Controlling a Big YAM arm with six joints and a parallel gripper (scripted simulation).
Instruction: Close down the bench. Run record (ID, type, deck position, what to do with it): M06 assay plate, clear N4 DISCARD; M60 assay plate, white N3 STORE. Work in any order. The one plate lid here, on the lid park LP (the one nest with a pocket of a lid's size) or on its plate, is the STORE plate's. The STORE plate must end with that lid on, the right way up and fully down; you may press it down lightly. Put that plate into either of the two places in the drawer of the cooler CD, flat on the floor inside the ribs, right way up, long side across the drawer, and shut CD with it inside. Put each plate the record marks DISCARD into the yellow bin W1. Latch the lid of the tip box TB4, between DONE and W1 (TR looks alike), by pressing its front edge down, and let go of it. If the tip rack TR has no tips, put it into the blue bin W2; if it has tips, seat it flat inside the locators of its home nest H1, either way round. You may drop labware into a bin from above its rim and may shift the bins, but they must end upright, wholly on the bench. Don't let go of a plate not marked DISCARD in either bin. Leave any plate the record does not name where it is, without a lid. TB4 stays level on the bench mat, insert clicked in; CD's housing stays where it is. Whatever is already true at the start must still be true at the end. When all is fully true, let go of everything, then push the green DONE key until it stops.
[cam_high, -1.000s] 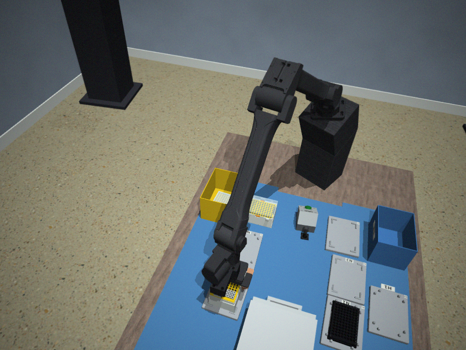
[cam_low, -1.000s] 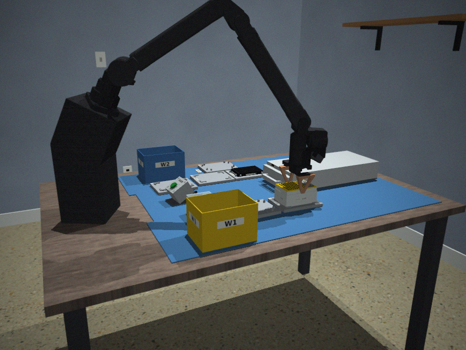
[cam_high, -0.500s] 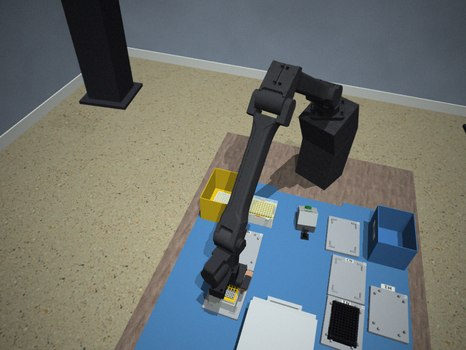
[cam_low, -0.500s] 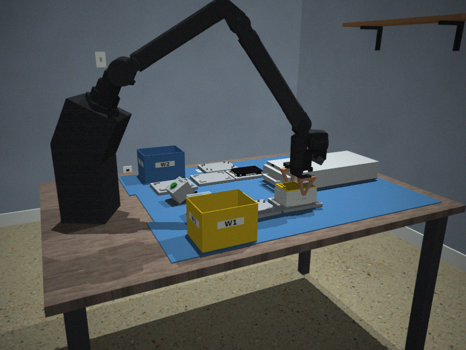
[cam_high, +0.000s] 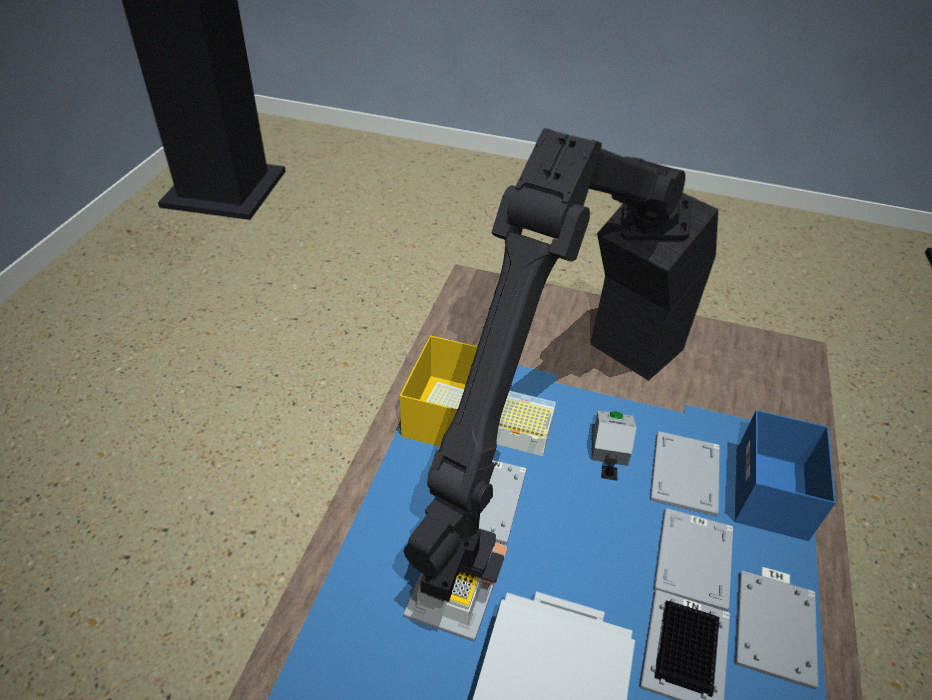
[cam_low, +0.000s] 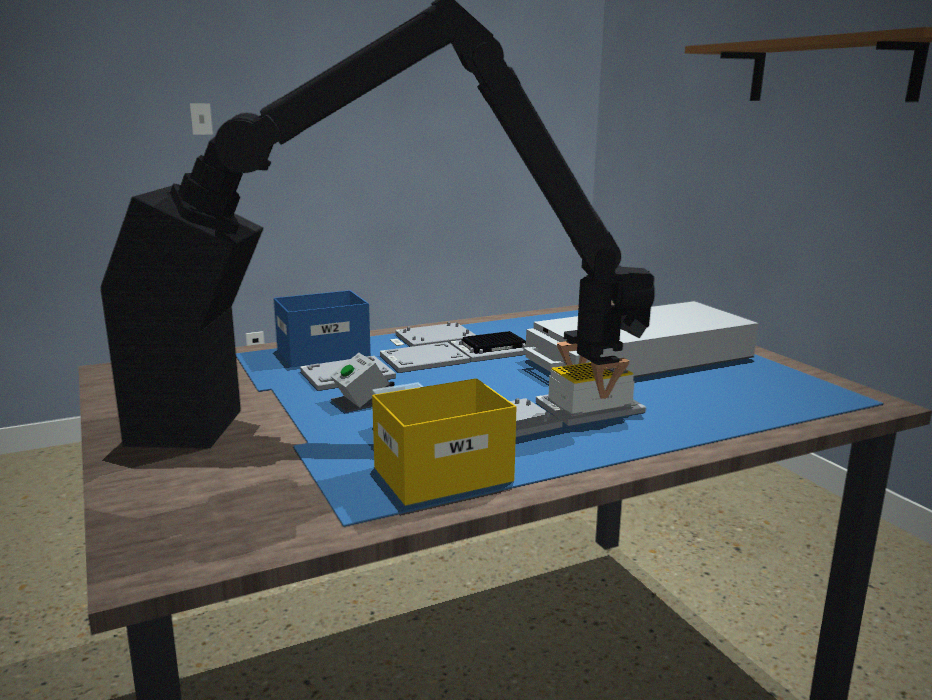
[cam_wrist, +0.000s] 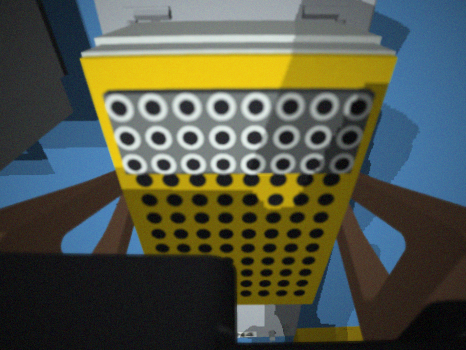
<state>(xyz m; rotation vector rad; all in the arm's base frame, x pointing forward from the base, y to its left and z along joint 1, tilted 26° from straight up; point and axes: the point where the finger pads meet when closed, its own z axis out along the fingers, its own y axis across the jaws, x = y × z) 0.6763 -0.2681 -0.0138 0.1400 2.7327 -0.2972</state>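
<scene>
Right now the tip rack TR is 10 mm to the right of my hand, 10 mm behind it and 10 mm above it. Round my hand: nest N2: 40 mm below; nest N4: 180 mm behind, 40 mm below, 20 mm to the left; clear plate lid: 170 mm to the left, 130 mm ahead, 20 mm below.
</scene>
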